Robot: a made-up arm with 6 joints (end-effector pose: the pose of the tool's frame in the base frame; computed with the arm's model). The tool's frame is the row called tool.
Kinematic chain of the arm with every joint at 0, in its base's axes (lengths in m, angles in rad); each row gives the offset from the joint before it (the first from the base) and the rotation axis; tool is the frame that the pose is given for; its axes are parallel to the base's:
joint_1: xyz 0 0 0.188 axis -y
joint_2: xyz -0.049 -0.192 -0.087 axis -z
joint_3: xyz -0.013 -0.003 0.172 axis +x
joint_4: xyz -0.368 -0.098 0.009 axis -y
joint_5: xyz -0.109 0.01 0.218 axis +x
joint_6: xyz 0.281 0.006 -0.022 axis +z
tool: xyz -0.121 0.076 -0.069
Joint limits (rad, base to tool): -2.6..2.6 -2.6..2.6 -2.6..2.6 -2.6..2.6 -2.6..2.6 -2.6..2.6
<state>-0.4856 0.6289 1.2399 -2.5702 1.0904 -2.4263</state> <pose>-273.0 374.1 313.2 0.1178 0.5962 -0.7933 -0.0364</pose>
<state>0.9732 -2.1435 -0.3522 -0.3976 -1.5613 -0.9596</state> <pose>-14.3 -271.8 440.8 0.0142 0.3482 0.8952 -0.2777</pose>
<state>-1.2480 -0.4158 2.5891 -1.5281 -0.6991 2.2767</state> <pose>2.1 27.8 501.2 0.1776 -0.5815 0.7434 -0.2787</pose>
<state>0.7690 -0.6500 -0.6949 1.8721 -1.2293 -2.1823</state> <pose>-662.1 -515.3 80.5 0.1353 -0.7875 0.5928 0.1002</pose>
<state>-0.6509 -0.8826 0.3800 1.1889 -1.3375 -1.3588</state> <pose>71.9 -608.7 449.0 0.7431 -0.0323 -0.2799 -0.6070</pose>
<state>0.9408 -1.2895 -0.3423 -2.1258 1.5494 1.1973</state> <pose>-38.0 -485.9 100.6 0.9501 0.1562 0.1041 0.2491</pose>
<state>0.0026 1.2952 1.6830 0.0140 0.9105 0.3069</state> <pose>-344.1 88.4 258.7 0.2361 0.6655 -0.6961 -0.1298</pose>
